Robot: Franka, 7 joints.
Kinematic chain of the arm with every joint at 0, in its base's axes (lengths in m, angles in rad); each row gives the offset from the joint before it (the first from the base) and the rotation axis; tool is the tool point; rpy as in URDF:
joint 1: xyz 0 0 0.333 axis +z
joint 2: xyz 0 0 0 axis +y
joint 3: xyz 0 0 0.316 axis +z
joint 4: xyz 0.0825 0 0 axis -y
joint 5: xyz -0.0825 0 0.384 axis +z
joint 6: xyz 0 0 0 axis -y
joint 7: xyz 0.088 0 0 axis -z
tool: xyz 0 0 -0.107 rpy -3.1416 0 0
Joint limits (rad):
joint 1: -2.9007..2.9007
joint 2: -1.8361..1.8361
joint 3: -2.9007..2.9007
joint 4: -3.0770..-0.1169
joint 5: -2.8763..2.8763
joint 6: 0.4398..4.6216
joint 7: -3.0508..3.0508
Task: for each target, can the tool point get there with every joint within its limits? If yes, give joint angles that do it. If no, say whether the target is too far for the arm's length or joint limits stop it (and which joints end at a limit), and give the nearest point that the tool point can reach.
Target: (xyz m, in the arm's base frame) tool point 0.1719 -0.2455 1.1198
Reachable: yes | joints -1.3931 0.4533 1.8584 -0.3985 2.3045 1.8278 -1.5880
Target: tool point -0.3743 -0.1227 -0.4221
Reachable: no: joint limits stop it (at a limit: joint 2) | nearest point -0.3618 -0.1186 -0.3518 | short by 0.072 m
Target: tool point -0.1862 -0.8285 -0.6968
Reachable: no: too far | nearest point -0.1258 -0.5597 -0.2744 | short by 0.504 m
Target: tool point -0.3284 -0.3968 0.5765
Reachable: yes | joints -0.8632 0.4268 -1.3734 -2.0858 -2.0972 0.8993 0.0855
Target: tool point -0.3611 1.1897 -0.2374
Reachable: no: too far | nearest point -0.2265 0.7461 -0.0247 | short by 0.510 m
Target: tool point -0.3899 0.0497 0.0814
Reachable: yes | joints 1.6468 1.5051 1.1927 -2.5810 -2.3559 1.0819 1.8539
